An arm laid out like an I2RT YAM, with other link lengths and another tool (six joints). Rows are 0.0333 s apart.
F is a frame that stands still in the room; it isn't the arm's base.
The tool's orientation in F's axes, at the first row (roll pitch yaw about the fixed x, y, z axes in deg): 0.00 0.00 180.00
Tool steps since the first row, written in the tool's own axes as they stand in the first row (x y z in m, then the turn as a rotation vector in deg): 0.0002 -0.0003 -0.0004 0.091 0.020 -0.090; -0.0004 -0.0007 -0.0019 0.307 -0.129 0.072; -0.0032 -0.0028 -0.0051 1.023 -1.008 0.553; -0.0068 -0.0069 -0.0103 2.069 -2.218 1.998; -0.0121 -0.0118 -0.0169 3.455 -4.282 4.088; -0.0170 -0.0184 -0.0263 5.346 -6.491 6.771; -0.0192 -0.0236 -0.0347 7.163 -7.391 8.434; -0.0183 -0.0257 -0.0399 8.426 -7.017 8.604; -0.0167 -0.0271 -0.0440 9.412 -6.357 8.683; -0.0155 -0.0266 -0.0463 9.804 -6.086 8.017; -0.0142 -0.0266 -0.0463 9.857 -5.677 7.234
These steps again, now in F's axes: -0.0002 0.0003 -0.0004 -0.091 -0.020 -0.090; 0.0004 0.0007 -0.0019 -0.307 0.129 0.072; 0.0032 0.0028 -0.0051 -1.023 1.008 0.553; 0.0068 0.0069 -0.0103 -2.069 2.218 1.998; 0.0121 0.0118 -0.0169 -3.455 4.282 4.088; 0.0170 0.0184 -0.0263 -5.346 6.491 6.771; 0.0192 0.0236 -0.0347 -7.163 7.391 8.434; 0.0183 0.0257 -0.0399 -8.426 7.017 8.604; 0.0167 0.0271 -0.0440 -9.412 6.357 8.683; 0.0155 0.0266 -0.0463 -9.804 6.086 8.017; 0.0142 0.0266 -0.0463 -9.857 5.677 7.234
